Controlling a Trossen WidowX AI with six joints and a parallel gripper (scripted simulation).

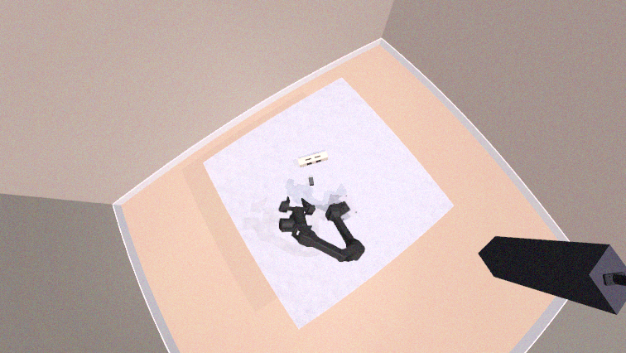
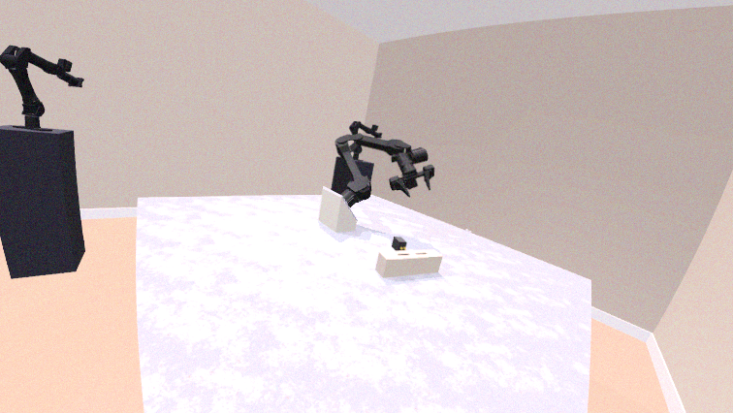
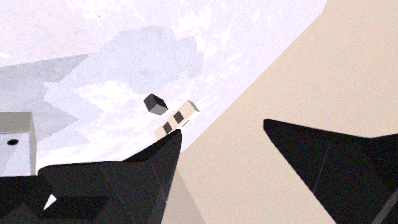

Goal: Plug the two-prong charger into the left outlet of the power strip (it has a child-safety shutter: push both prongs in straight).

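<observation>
Right now the grey two-prong charger is 80 mm ahead of my gripper tip, 150 mm to the right of it and 170 mm below it.
</observation>
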